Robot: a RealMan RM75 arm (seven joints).
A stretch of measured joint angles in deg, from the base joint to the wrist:
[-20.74, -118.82, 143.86, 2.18, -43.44, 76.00, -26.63]
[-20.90, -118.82, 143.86, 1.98, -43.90, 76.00, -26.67]
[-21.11, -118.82, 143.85, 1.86, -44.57, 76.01, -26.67]
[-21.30, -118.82, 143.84, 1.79, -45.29, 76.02, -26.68]
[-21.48, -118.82, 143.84, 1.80, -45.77, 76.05, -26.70]
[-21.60, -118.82, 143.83, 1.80, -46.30, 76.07, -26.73]
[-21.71, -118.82, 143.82, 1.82, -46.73, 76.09, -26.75]
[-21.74, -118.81, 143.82, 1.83, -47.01, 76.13, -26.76]
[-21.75, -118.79, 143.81, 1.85, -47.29, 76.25, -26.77]
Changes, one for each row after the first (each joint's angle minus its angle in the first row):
[-0.16, 0.00, 0.00, -0.20, -0.46, 0.00, -0.04]
[-0.37, 0.00, -0.01, -0.32, -1.13, 0.01, -0.04]
[-0.56, 0.00, -0.02, -0.39, -1.85, 0.02, -0.05]
[-0.74, 0.00, -0.02, -0.38, -2.33, 0.05, -0.07]
[-0.86, 0.00, -0.03, -0.38, -2.86, 0.07, -0.10]
[-0.97, 0.00, -0.04, -0.36, -3.29, 0.09, -0.12]
[-1.00, 0.01, -0.04, -0.35, -3.57, 0.13, -0.13]
[-1.01, 0.03, -0.05, -0.33, -3.85, 0.25, -0.14]

